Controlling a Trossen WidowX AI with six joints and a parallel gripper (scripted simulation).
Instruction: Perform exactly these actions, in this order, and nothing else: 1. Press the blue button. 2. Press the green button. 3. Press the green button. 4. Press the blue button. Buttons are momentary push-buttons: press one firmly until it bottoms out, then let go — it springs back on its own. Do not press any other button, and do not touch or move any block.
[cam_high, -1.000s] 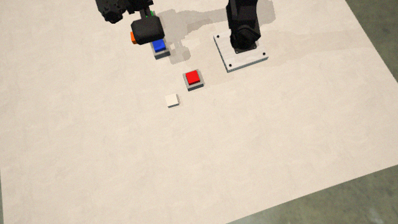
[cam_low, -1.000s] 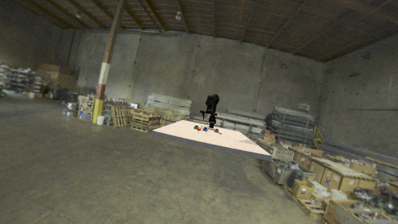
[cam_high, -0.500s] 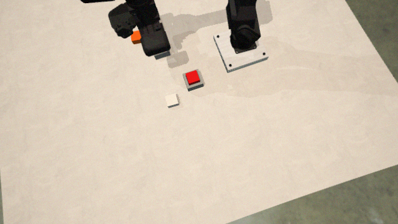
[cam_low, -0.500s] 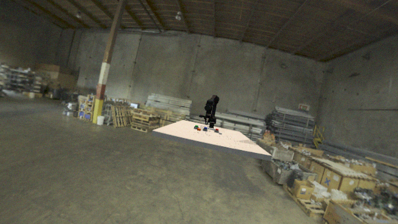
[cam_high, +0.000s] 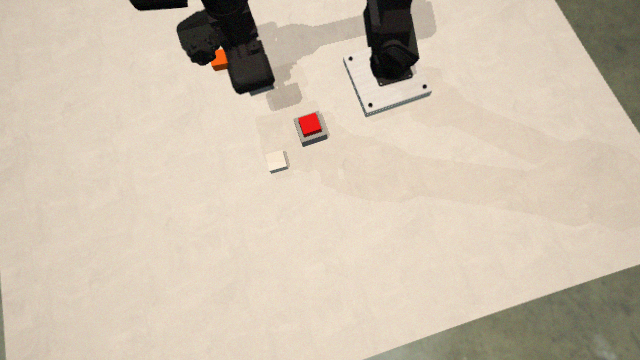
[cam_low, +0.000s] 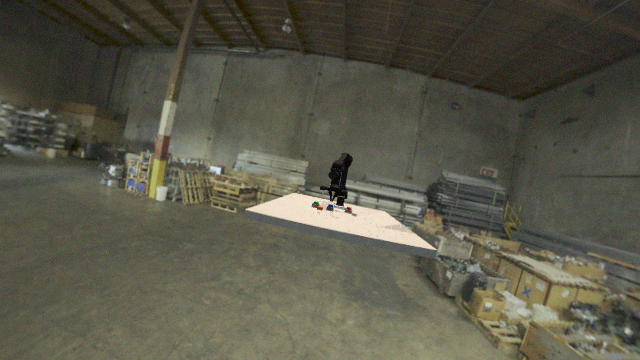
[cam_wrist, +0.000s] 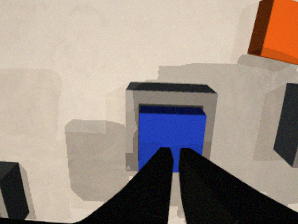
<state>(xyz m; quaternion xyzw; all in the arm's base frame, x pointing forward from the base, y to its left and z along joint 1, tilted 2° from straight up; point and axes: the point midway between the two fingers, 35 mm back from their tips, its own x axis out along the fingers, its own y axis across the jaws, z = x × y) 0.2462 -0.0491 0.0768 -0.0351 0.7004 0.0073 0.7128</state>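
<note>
Now: gripper tip 20 mm above the blue button. Also, from my gripper tip: orange block 60 mm ahead, 60 mm to the right, 50 mm below; then red button 70 mm behind, 130 mm to the left, 20 mm below; then white block 170 mm to the left, 50 mm below.
</note>
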